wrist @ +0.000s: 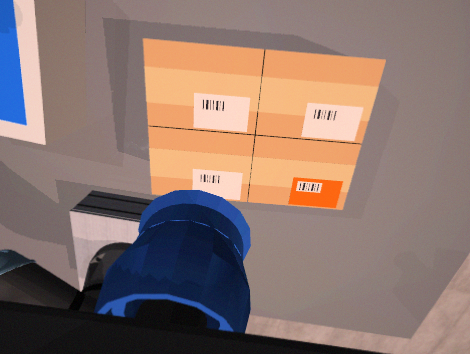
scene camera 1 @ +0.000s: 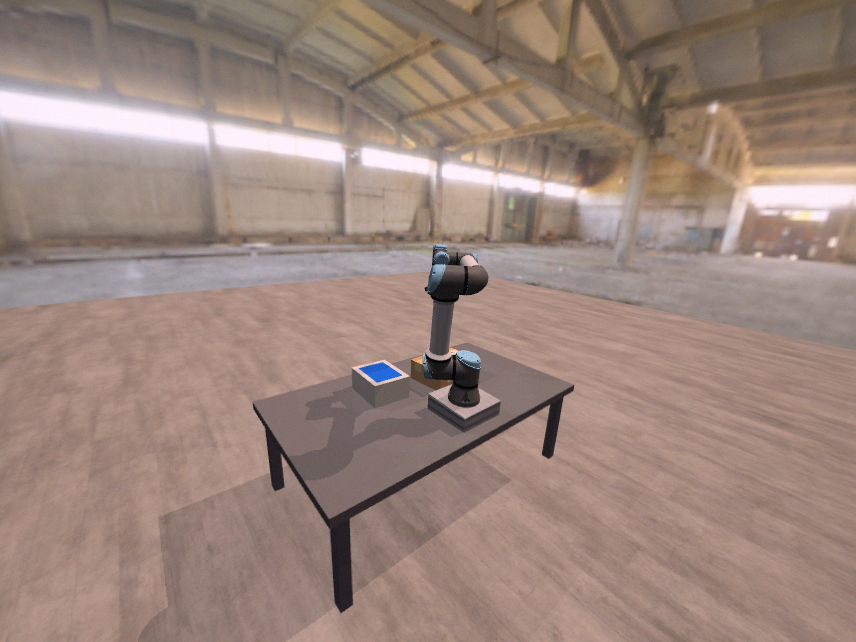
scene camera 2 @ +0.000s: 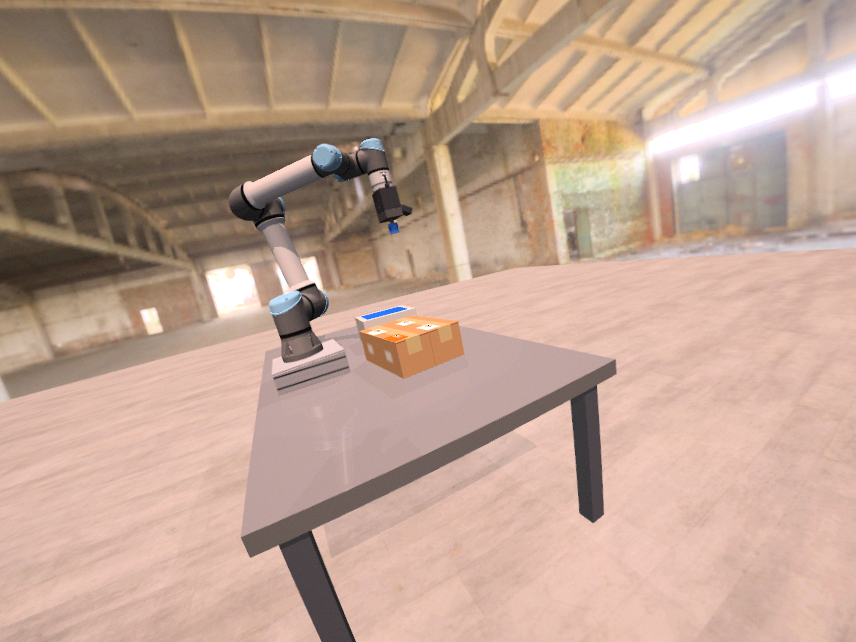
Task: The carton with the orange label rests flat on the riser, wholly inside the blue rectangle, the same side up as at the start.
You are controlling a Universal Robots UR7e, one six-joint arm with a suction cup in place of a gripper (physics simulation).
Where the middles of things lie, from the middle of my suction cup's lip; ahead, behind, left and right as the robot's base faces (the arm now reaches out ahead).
Scene:
Right now the riser with blue rectangle (scene camera 1: 380, 383) is 2 cm ahead of my suction cup, 36 cm to the left of it and 40 cm below it.

